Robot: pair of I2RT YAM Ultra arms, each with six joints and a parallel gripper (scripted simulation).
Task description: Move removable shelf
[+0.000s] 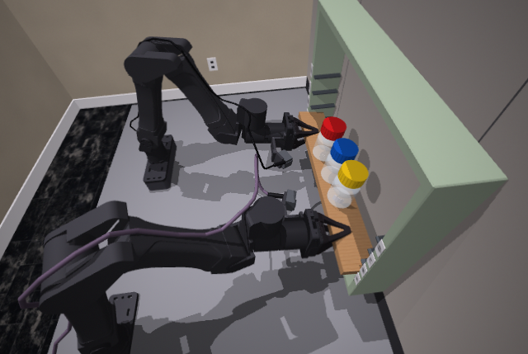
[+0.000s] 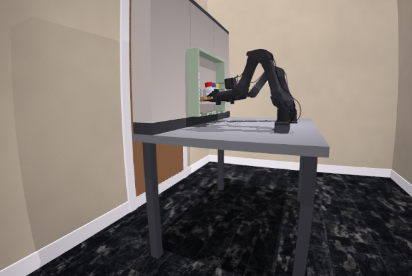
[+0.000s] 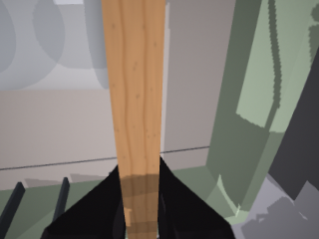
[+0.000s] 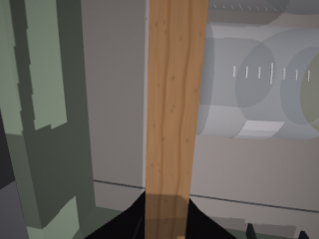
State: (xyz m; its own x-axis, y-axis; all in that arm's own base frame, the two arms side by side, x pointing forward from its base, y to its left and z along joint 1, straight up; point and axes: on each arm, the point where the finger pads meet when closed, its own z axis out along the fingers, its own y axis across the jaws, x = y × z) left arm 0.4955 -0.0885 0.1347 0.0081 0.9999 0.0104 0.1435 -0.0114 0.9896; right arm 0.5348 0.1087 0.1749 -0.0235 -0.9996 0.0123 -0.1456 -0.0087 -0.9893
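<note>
Right now my right hand is 8 cm to the right of the yellow-capped bottle, 6 cm below it and 1 cm short of it. From my right hand the other things lie so: green wall rack: 15 cm to the left, 10 cm above, 3 cm ahead; then blue-capped bottle: 14 cm to the left, 6 cm above; then wooden shelf: 15 cm to the left.
The rack slot is 9 cm to the left of my left hand, 3 cm above it and 1 cm ahead of it. Also, from my left hand: blue-capped bottle (16 cm to the right, 6 cm above, 2 cm ahead); then wooden shelf (15 cm to the right, 2 cm ahead); then red-capped bottle (9 cm to the right, 6 cm above, 1 cm ahead).
</note>
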